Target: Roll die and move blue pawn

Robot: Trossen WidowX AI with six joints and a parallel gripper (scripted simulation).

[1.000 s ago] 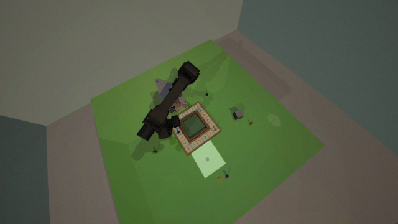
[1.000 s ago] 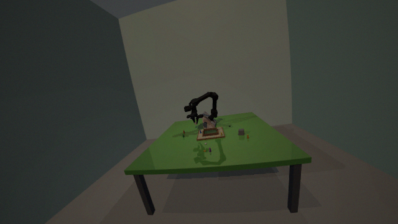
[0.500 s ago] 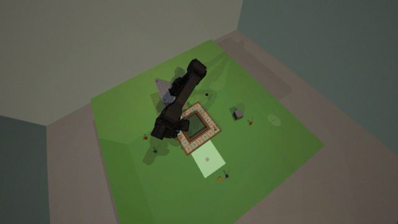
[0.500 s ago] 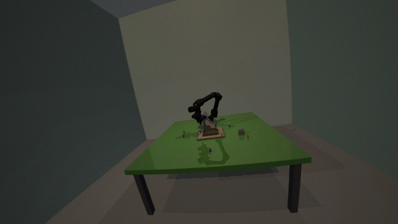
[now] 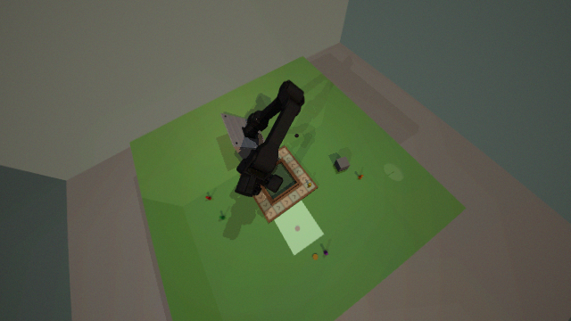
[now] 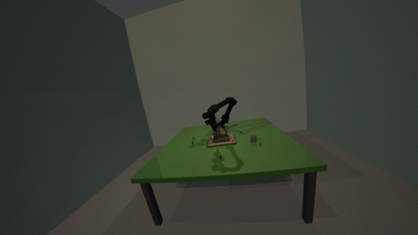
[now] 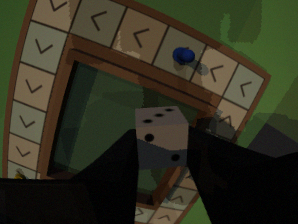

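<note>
Now: gripper tip 1 cm past the blue pawn, 5 cm to the left of it and 8 cm above it. From my gripper tip the other things lie so: die: right at my gripper tip; then green tray: 1 cm behind, 6 cm to the left, 10 cm below; then yellow pawn: 8 cm ahead, 19 cm to the left, 8 cm below.
</note>
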